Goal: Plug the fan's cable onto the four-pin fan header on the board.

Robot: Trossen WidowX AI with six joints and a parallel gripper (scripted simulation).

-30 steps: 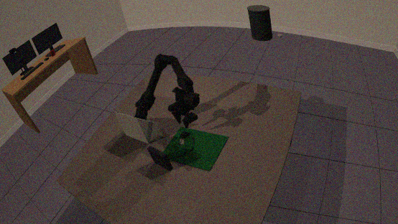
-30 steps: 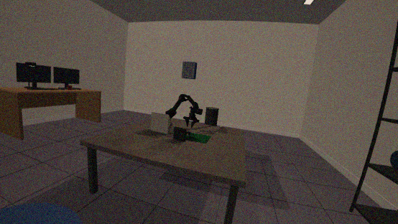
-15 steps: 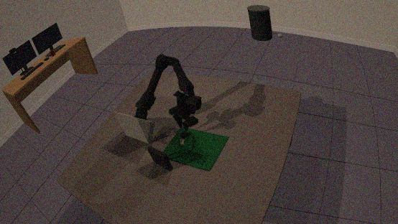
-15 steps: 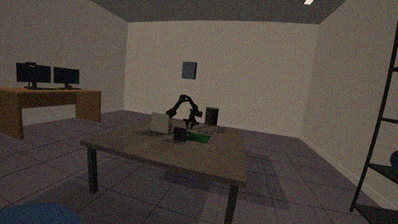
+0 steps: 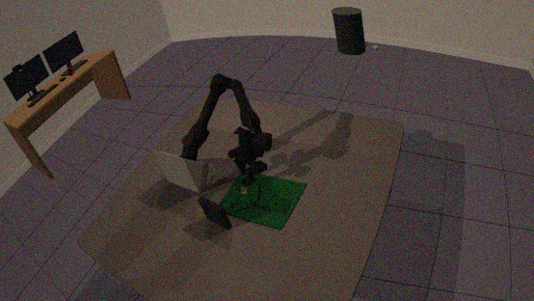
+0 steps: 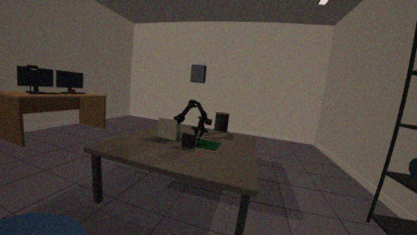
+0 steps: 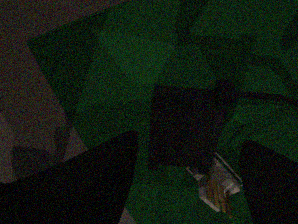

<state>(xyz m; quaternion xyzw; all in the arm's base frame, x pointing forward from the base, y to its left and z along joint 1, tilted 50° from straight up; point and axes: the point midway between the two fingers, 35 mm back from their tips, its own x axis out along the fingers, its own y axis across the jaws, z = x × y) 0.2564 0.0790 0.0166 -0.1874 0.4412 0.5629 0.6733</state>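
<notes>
My gripper tip is now 10 mm to the left of the dark fan plug and 20 mm above it. From my gripper tip the other things lie so: green board: 90 mm ahead, 70 mm to the right, 40 mm below; then dark fan: 20 mm behind, 230 mm to the right, 30 mm above.
</notes>
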